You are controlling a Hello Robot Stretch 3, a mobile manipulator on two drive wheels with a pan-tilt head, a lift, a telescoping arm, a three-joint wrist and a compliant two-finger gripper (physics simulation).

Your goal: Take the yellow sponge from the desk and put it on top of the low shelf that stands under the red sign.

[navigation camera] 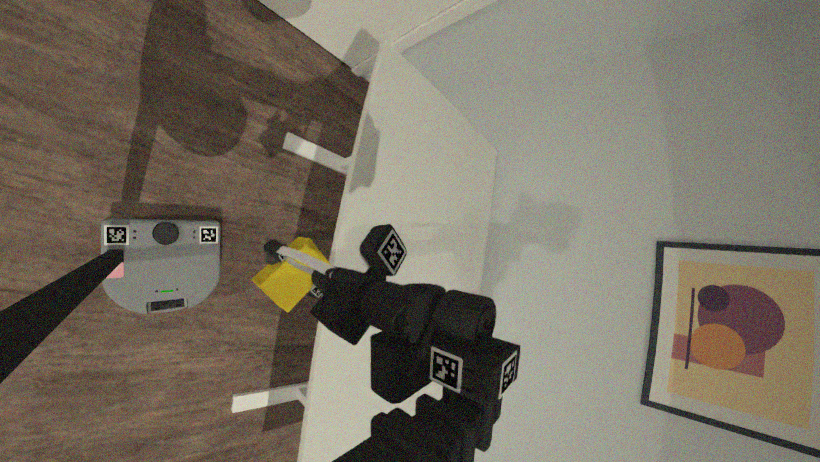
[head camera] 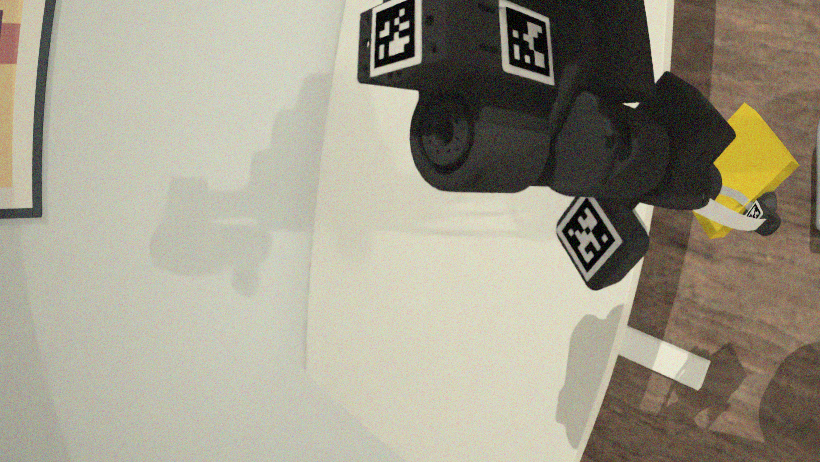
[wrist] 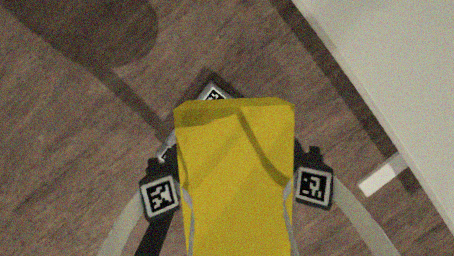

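Seen in the pictures: gripper, fingertip midpoint: (navigation camera: pixel 287 267) (head camera: pixel 740 178); robot's base, link origin: (navigation camera: pixel 166 232).
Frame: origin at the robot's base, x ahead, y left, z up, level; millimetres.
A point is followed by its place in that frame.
The yellow sponge (head camera: pixel 754 152) {x -40, y -146, z 870 mm} (navigation camera: pixel 286 281) {x -32, y -151, z 870 mm} (wrist: pixel 237 155) is between the two fingers of my gripper (head camera: pixel 740 182) {x -22, y -174, z 816 mm} (navigation camera: pixel 295 270) {x -22, y -174, z 816 mm} (wrist: pixel 233 157) {x -22, y -174, z 816 mm}, which is shut on it. In the wrist view both fingertips press its sides. The sponge is held in the air, and brown floor shows behind it, just off the long edge of the white desk (head camera: pixel 430 344) {x 248, y -723, z 721 mm} (navigation camera: pixel 413 189) {x 166, y -589, z 721 mm} (wrist: pixel 400 65). In the head camera view my wrist hangs over the desk top and hides one finger. The low shelf and the red sign do not show in these views.
White desk legs (head camera: pixel 671 358) (navigation camera: pixel 315 150) (wrist: pixel 380 179) stick out past the desk edge. My grey base (navigation camera: pixel 189 275) {x -142, y -68, z 160 mm} stands on the wooden floor (navigation camera: pixel 189 373) {x -582, y -53, z 0 mm} beside the desk. A wall with a framed picture (navigation camera: pixel 717 344) {x -266, y -1078, z 1539 mm} rises behind the desk.
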